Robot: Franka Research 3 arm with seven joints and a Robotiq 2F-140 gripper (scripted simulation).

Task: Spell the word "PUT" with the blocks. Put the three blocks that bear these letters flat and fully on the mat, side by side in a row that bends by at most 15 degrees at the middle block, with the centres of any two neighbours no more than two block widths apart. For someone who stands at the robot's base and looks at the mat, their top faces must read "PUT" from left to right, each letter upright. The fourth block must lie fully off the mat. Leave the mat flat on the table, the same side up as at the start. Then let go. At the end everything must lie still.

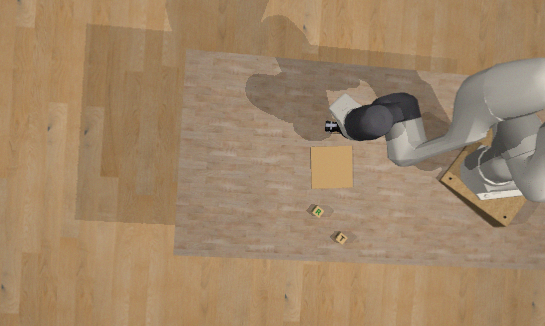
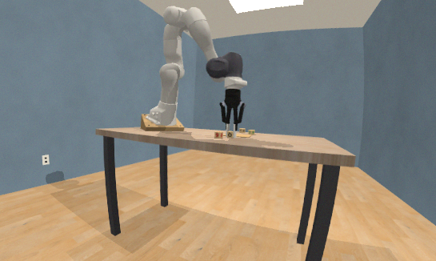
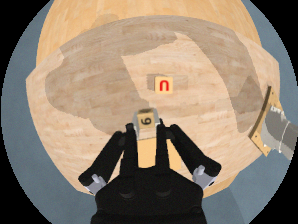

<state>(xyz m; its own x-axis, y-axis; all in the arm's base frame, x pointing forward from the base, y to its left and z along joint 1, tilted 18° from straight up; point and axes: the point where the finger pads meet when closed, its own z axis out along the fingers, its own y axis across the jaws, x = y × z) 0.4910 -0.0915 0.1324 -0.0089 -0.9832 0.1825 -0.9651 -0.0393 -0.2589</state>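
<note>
The block marked 6 lies 20 mm below my hand. The rest, counted from my hand: green P block 270 mm to the left, 40 mm ahead, 20 mm below; red U block 60 mm to the right, 40 mm behind, 20 mm below; tan mat 130 mm to the left, 30 mm below.
</note>
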